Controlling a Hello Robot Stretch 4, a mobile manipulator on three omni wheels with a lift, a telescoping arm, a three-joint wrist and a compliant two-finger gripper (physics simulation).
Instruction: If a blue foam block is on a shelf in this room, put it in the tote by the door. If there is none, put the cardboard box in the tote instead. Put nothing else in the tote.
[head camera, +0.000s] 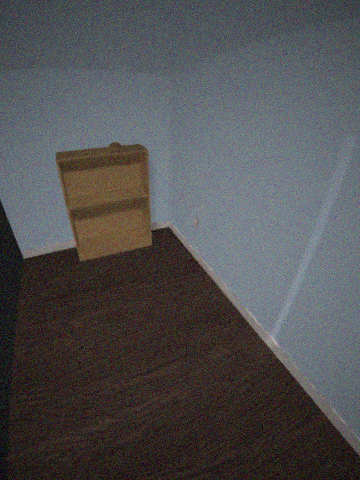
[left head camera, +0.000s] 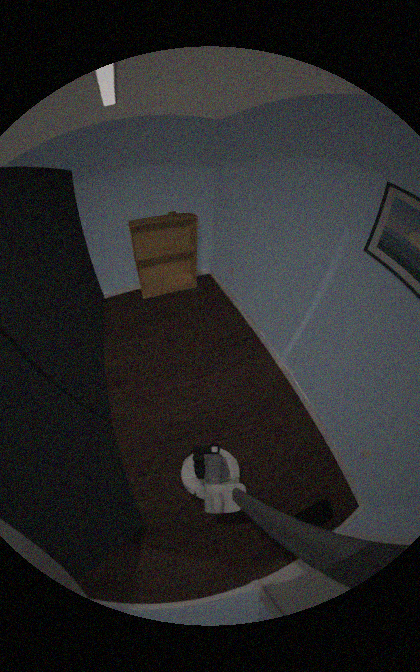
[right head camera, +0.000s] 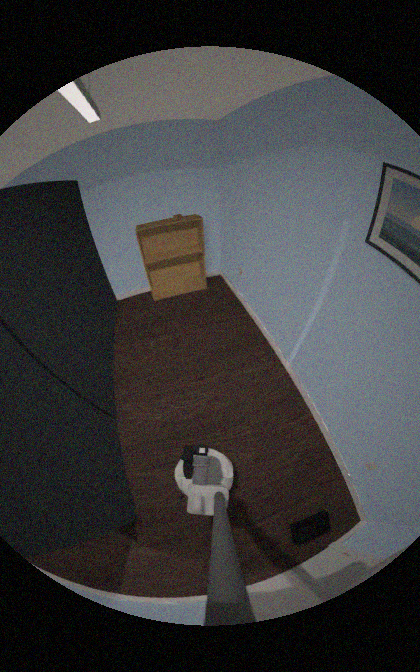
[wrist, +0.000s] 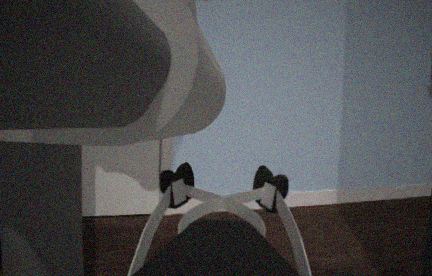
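A wooden shelf unit stands in the far corner. No blue block shows on its two visible levels. A small brownish thing lies on its top; it is too small and dim to name. A black tote sits on the floor at the lower right of the side head views, partly behind the arm in the left one. The cardboard box cannot be made out. My gripper is open, with nothing between its fingertips, and is apart from the shelf unit and tote.
A tall dark partition or cabinet stands along the left. A blue wall with a pale baseboard runs along the right. A framed picture hangs there. My arm crosses the lower side head views.
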